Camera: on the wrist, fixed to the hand. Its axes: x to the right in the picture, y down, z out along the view.
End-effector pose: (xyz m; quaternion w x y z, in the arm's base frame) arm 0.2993 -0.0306 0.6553 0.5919 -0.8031 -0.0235 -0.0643
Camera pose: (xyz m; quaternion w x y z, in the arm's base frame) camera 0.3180 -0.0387 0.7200 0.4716 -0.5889 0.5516 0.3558
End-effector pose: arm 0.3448 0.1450 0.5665 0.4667 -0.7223 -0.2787 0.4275
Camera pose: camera 0.3798 0.1791 0.6136 0.0421 -0.7163 0.3122 0.6226
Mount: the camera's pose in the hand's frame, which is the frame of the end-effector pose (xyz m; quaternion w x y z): 0.0273 -0.0568 -0.0252 0.7162 0.0031 0.0140 0.6977
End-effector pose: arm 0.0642 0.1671 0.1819 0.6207 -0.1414 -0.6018 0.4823
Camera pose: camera 0.1056 0.1702 0.2356 0.1169 -0.5260 -0.3222 0.7784
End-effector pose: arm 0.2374 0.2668 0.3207 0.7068 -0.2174 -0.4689 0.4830
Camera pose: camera 0.2892 0.2697 0.3645 0.1765 -0.4874 -0.1728 0.8375
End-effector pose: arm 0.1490 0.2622 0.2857 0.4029 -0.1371 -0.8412 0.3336
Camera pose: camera 0.1531 0.2452 0.3513 0.0680 -0.6885 -0.5001 0.5207
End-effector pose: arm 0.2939 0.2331 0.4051 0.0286 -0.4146 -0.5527 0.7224
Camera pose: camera 0.2682 0.2883 0.4352 0.4745 0.6926 0.1039 -0.5333
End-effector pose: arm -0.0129 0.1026 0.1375 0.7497 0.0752 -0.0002 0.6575
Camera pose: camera 0.0443 0.1253 0.1089 0.0780 0.0468 -0.0401 0.9950
